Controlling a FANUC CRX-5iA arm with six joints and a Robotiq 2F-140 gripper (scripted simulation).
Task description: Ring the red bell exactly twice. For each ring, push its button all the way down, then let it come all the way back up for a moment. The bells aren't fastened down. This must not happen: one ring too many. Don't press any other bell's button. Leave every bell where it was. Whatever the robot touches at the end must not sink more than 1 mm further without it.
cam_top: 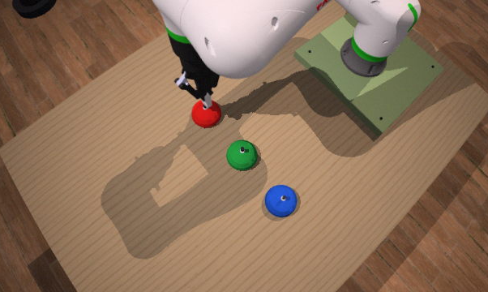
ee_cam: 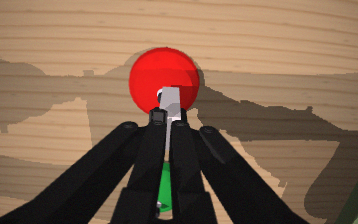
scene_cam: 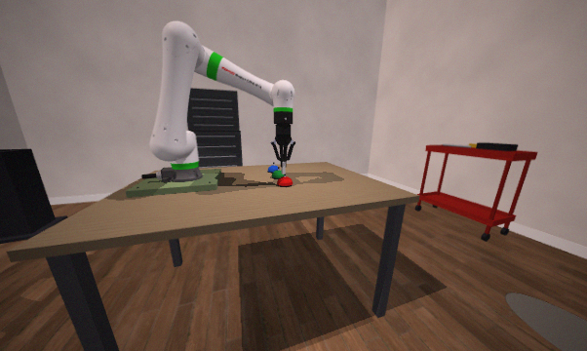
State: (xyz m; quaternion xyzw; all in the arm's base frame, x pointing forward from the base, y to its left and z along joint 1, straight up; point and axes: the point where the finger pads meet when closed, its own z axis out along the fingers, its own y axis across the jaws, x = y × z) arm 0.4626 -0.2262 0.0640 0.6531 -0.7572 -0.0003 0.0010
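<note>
Right now my hand is 60 mm above the red bell and 10 mm short of it. Also, from my hand: blue bell: 310 mm to the left, 60 mm below, 50 mm ahead; green bell: 160 mm to the left, 60 mm below, 30 mm ahead.
</note>
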